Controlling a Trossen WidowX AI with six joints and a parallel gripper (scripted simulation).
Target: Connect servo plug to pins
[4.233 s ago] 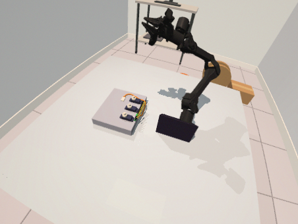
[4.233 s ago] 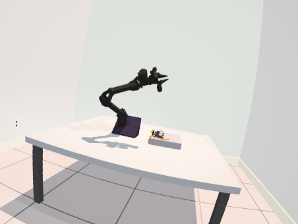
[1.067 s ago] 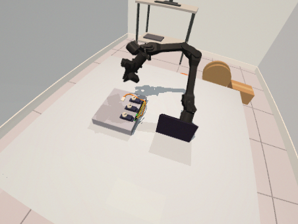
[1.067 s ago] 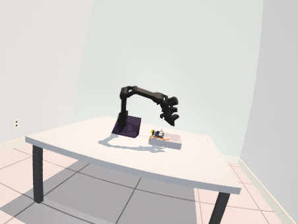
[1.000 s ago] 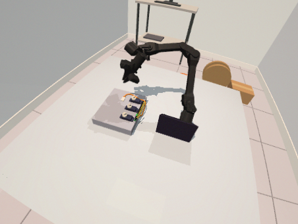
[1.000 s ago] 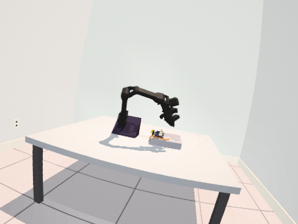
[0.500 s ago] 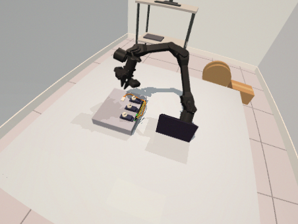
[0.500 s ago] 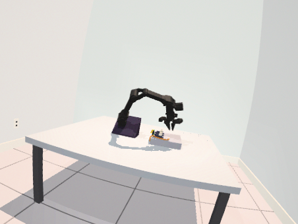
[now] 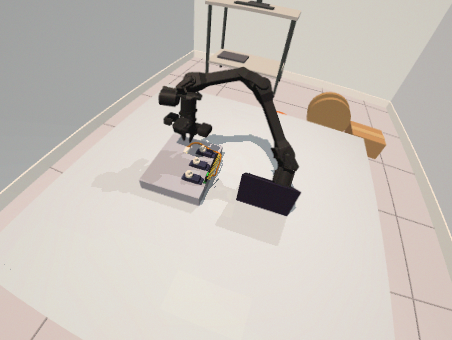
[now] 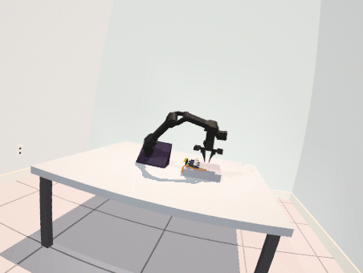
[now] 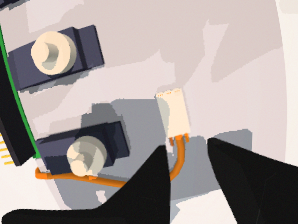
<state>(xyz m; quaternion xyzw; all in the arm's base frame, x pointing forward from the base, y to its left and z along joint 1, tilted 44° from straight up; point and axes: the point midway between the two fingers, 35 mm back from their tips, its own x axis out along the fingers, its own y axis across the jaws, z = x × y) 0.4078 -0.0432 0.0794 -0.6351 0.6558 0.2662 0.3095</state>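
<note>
Right now my gripper tip is 130 mm past the green band, 120 mm to the right of it and 20 mm above it. Round my gripper tip: grey printed holder (30 mm ahead, 70 mm to the left, 70 mm below).
</note>
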